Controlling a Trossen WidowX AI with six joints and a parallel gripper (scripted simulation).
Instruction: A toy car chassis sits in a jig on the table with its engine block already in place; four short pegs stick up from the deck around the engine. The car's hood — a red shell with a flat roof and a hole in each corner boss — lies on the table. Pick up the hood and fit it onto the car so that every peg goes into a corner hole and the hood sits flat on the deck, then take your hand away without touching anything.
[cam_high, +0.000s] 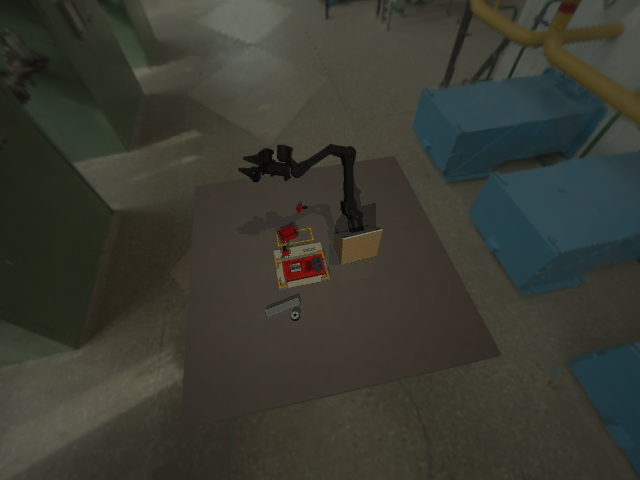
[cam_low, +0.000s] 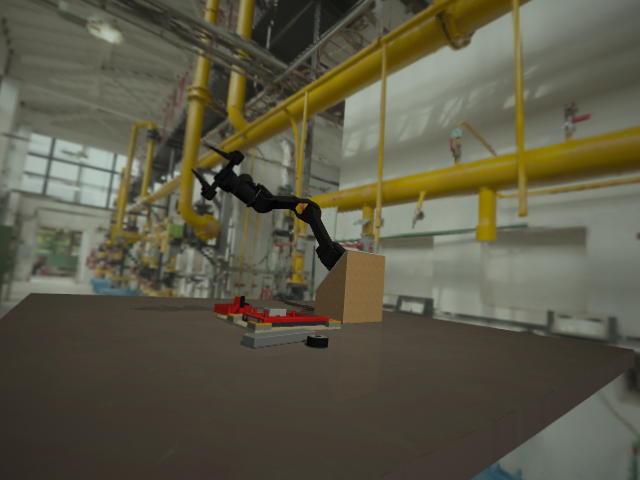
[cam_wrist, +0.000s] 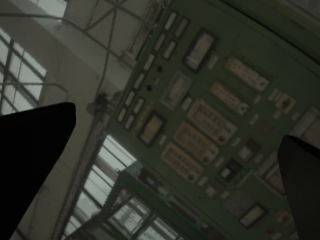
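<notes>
Now: the red hood 460 mm below my gripper tip, 140 mm behind it and 40 mm to the left of it. The rest, counted from my gripper tip: grey engine block: 450 mm below, 280 mm to the left, 170 mm behind; black wheel: 510 mm to the left, 460 mm below, 140 mm behind.
</notes>
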